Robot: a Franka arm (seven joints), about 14 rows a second.
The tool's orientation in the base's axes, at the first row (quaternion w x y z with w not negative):
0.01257 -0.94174 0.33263 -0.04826
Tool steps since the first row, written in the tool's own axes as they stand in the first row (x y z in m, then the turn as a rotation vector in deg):
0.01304 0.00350 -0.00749 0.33 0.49 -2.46
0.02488 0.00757 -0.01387 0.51 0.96 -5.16
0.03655 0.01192 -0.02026 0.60 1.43 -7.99
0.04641 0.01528 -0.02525 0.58 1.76 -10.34
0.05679 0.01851 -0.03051 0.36 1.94 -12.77
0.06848 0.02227 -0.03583 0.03 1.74 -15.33
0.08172 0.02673 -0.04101 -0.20 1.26 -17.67
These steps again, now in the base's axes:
0.00716 -0.01085 0.00833 -0.30 -0.57 2.45
0.01315 -0.02139 0.01543 -0.72 -1.02 5.12
0.01883 -0.03205 0.02251 -1.22 -1.42 7.92
0.02386 -0.04081 0.02810 -1.68 -1.65 10.24
0.02936 -0.04980 0.03401 -2.20 -1.63 12.63
0.03553 -0.06002 0.04006 -2.59 -1.24 15.16
0.04247 -0.07176 0.04606 -2.70 -0.71 17.50

